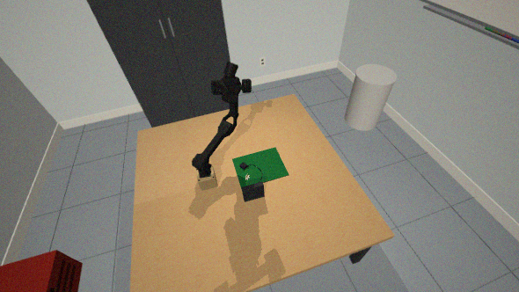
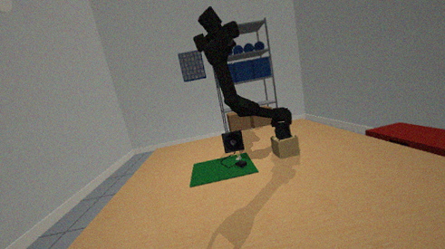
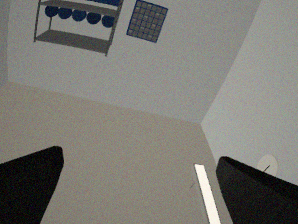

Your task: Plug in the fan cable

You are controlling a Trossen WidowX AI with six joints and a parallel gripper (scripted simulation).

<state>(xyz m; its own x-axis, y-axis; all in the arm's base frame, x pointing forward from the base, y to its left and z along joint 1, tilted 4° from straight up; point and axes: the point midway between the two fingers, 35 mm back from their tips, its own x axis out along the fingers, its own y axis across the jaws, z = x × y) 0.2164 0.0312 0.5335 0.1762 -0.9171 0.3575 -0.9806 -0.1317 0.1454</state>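
The black fan plug is 610 mm below my gripper tip, 60 mm to the left of it and 30 mm behind it. Also, from my gripper tip: black fan 560 mm below, 160 mm to the right, 10 mm behind; green board 630 mm below, 70 mm ahead, 40 mm to the left; fan header 620 mm below, 30 mm to the right, 20 mm behind.
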